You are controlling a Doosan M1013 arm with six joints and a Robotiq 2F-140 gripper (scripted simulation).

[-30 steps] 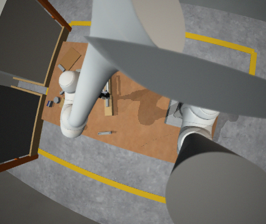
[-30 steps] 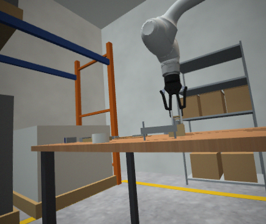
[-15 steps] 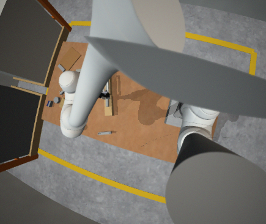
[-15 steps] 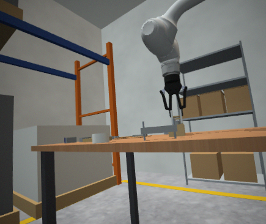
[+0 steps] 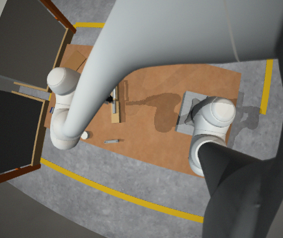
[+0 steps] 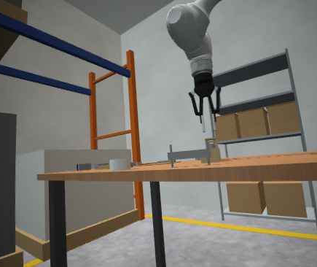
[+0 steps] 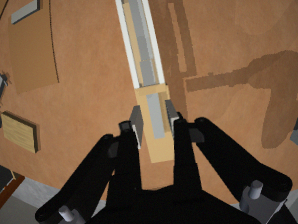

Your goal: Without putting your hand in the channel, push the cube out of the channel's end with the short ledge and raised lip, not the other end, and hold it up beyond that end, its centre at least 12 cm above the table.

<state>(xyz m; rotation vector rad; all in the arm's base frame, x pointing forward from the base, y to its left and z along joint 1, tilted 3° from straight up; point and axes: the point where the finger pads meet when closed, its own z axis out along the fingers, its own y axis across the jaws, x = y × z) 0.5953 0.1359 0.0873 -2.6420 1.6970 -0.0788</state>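
The red cube is 9 cm ahead of my hand, 20 cm to the right of it and 9 cm below it. Also, from my hand: channel (4 cm ahead, 9 cm to the right, 9 cm below); then flat tan block (37 cm ahead, 20 cm to the left, 14 cm below); then grey hexagonal block (27 cm ahead, 37 cm to the right, 14 cm below).
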